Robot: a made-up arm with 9 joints. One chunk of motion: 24 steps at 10 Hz.
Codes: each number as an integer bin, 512 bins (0 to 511) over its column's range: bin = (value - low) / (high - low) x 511, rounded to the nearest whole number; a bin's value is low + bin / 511 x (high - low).
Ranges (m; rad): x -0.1..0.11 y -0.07..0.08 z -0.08..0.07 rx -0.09..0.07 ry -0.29..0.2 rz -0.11..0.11
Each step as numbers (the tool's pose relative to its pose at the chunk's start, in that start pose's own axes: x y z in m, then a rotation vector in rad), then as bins.
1 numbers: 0.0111 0.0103 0.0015 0.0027 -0.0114 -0.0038
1 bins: 270 274 278 296 291 247
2 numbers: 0.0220 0.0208 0.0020 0.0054 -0.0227 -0.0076
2 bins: 297 309 279 305 279 238
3 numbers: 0.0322 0.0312 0.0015 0.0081 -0.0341 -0.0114
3 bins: 322 345 278 313 267 229
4 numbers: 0.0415 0.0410 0.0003 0.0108 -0.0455 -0.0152
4 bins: 344 378 274 322 255 220
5 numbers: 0.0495 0.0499 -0.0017 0.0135 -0.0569 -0.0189
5 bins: 364 408 267 331 243 212
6 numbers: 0.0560 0.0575 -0.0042 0.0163 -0.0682 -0.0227
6 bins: 380 434 258 339 231 203
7 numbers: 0.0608 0.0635 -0.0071 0.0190 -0.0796 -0.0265
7 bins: 391 455 248 348 219 194
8 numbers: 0.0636 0.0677 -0.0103 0.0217 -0.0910 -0.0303
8 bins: 398 469 237 357 208 185
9 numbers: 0.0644 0.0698 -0.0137 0.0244 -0.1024 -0.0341
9 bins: 400 476 226 365 196 176
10 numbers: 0.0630 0.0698 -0.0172 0.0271 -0.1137 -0.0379
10 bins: 397 476 214 374 184 167
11 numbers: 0.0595 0.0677 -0.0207 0.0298 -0.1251 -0.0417
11 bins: 388 469 202 383 172 159
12 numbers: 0.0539 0.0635 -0.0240 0.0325 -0.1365 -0.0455
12 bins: 374 455 191 391 160 150
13 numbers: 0.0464 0.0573 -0.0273 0.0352 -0.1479 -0.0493
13 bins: 356 434 180 400 148 141
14 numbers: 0.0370 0.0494 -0.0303 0.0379 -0.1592 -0.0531
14 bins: 333 407 169 408 136 132
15 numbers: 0.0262 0.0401 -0.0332 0.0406 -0.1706 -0.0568
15 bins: 307 375 159 417 125 124
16 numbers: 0.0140 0.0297 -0.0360 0.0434 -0.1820 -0.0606
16 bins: 277 340 150 426 113 115
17 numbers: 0.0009 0.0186 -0.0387 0.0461 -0.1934 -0.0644
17 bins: 246 302 141 435 101 106
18 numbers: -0.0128 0.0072 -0.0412 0.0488 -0.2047 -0.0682
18 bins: 212 263 132 443 89 97
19 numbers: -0.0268 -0.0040 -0.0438 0.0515 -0.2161 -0.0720
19 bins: 178 225 123 452 77 88
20 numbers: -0.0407 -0.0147 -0.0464 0.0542 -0.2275 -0.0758
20 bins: 144 188 114 461 65 79
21 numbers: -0.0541 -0.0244 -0.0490 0.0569 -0.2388 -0.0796
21 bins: 112 155 106 469 53 71
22 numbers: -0.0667 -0.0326 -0.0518 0.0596 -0.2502 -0.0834
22 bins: 81 127 96 478 42 62
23 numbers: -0.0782 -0.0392 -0.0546 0.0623 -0.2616 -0.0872
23 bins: 53 105 87 486 30 53
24 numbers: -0.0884 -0.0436 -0.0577 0.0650 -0.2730 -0.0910
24 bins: 28 90 76 495 18 44
